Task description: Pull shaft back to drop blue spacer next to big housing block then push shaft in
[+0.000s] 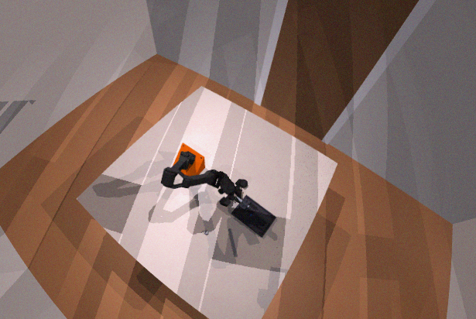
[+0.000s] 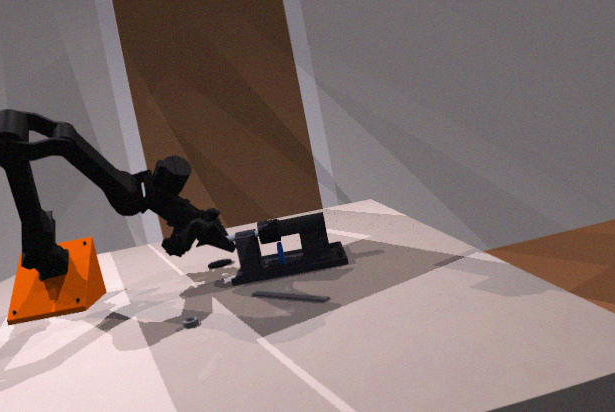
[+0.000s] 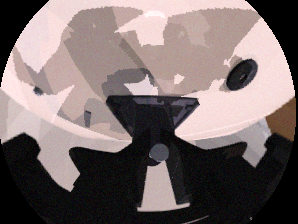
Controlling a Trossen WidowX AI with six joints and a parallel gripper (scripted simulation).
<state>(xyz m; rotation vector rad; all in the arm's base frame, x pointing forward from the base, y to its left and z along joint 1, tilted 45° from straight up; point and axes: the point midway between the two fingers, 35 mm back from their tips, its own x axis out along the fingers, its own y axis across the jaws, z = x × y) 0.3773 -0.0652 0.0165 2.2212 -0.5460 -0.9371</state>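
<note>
My gripper tip is now 5 cm short of the grey shaft, 1 cm to the left of it and 3 cm below it. Round my gripper tip: flat bar 8 cm ahead, 21 cm to the right, 5 cm below; then blue spacer 9 cm ahead, 1 cm to the right, 2 cm below.
</note>
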